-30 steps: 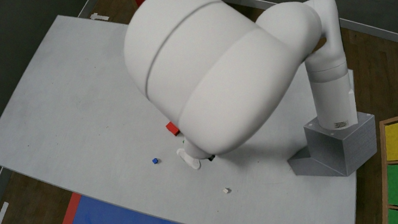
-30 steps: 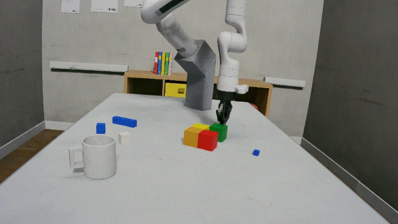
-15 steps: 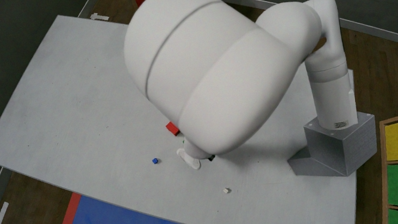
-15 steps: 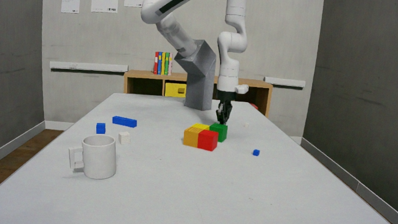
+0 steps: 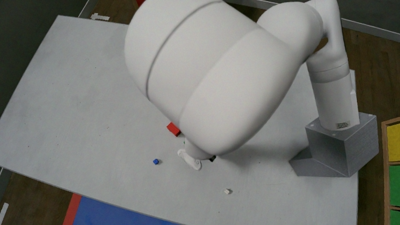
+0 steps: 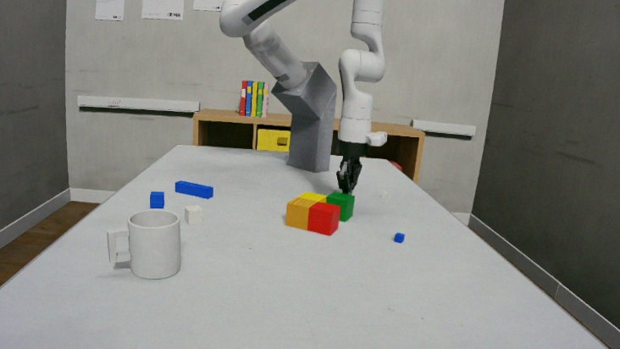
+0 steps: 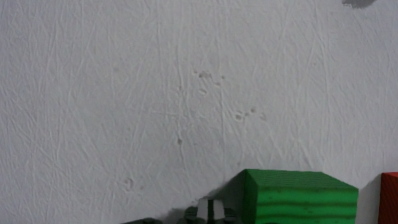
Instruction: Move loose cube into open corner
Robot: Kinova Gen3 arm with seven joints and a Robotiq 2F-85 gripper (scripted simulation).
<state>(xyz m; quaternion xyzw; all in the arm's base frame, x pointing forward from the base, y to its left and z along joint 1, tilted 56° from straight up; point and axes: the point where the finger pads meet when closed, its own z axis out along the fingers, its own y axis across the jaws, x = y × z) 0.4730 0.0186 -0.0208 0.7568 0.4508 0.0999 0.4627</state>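
My hand is 30 mm to the left of the green cube, 30 mm short of it and 10 mm above it. Round my hand: yellow cube 100 mm to the right, 30 mm ahead, 10 mm below; then red cube 100 mm to the right, 100 mm ahead, 10 mm below; then orange cube 140 mm to the right, 70 mm ahead, 10 mm below.
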